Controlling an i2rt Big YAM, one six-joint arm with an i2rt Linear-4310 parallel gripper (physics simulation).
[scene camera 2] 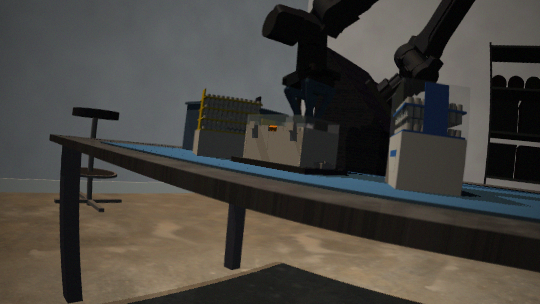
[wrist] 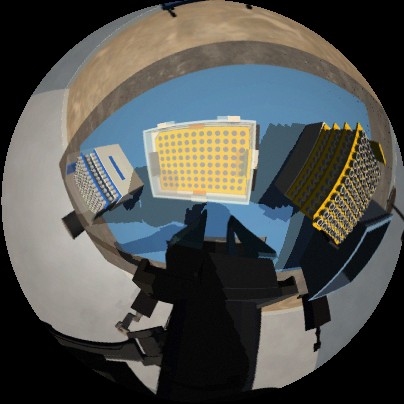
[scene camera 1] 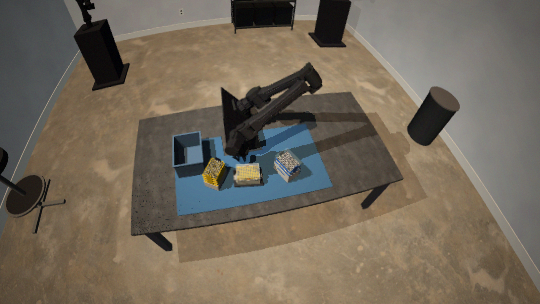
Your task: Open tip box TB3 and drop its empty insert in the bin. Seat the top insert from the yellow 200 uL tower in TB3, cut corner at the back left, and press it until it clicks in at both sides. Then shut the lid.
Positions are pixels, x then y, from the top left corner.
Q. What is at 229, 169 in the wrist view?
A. A clear lid.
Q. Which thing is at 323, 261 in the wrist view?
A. A blue bin.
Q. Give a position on a blue-and-white tip tower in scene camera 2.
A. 428, 141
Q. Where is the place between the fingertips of my gripper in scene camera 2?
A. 307, 127
